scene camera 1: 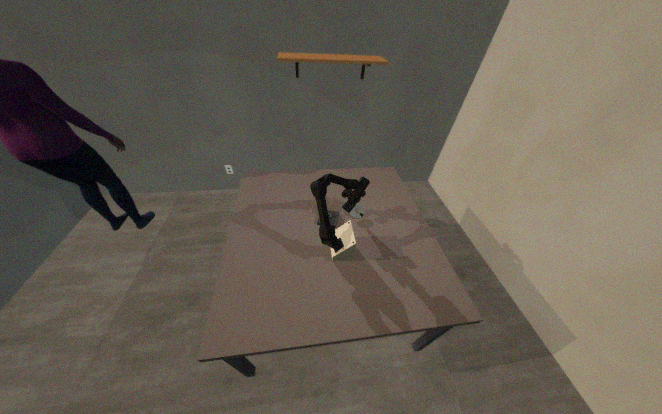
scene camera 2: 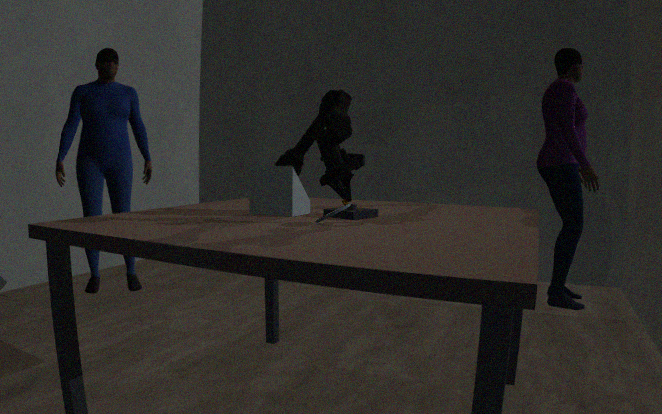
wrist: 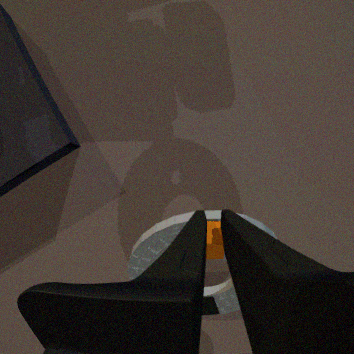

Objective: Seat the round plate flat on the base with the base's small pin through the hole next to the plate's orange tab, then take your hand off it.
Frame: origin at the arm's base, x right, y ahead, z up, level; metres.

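Seen in the pictures: gripper, between the fingertips: (scene camera 1: pixel 351 205) (scene camera 2: pixel 348 201) (wrist: pixel 211 217); arm's base, origin of its link: (scene camera 1: pixel 338 245) (scene camera 2: pixel 275 189).
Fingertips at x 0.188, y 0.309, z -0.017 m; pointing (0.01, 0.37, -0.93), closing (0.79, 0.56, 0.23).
Offsets run from my fingertips to a thing's top centre. Level surfaces: height alone.
The round grey plate (scene camera 1: pixel 355 212) (scene camera 2: pixel 331 214) (wrist: pixel 150 253) has a large central opening and an orange tab {dx +0.007, dy -0.009, dz +0.010 m} (scene camera 2: pixel 345 202) (wrist: pixel 215 240). My gripper (scene camera 1: pixel 351 207) (scene camera 2: pixel 347 200) (wrist: pixel 211 217) is shut on the orange tab. The plate is held tilted; in scene camera 2 its far end slopes down to the left, close to the table. The dark base {dx -0.171, dy -0.039, dz -0.022 m} (scene camera 1: pixel 328 218) (scene camera 2: pixel 366 214) (wrist: pixel 30 100) lies on the table. In the wrist view its corner is at the upper left, apart from the plate. The base's small pin and the plate's small hole cannot be made out.
A pale block with a sloped face (scene camera 1: pixel 346 237) (scene camera 2: pixel 272 192) stands on the table {dz -0.062 m} (scene camera 1: pixel 270 300) (scene camera 2: pixel 425 245) near the arm's foot. Shadows of the arm and plate fall on the table. People stand beyond the table, and an orange shelf (scene camera 1: pixel 332 58) hangs on the wall.
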